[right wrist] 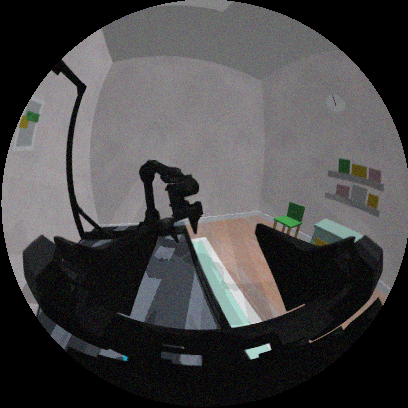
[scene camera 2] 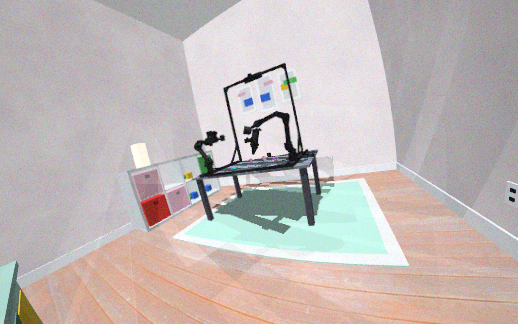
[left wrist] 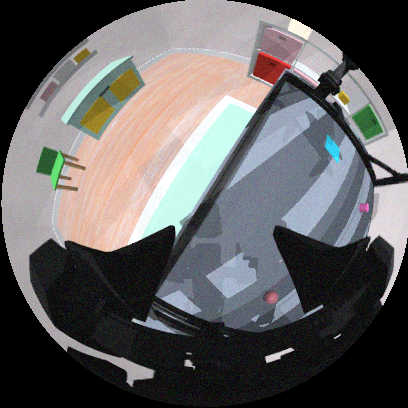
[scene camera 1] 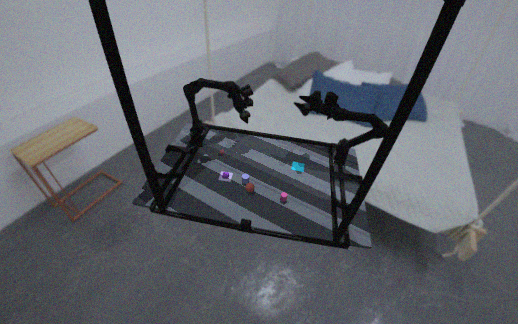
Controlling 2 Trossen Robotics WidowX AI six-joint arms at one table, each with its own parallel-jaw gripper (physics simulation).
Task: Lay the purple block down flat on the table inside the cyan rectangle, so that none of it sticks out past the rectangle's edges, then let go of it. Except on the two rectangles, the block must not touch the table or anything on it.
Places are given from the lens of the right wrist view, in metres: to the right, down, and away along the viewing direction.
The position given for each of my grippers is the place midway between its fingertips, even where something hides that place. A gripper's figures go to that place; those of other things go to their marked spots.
my left gripper (right wrist: 186, 237): -0.07, 0.14, 0.45
my right gripper (right wrist: 207, 228): 0.00, 0.02, 0.10
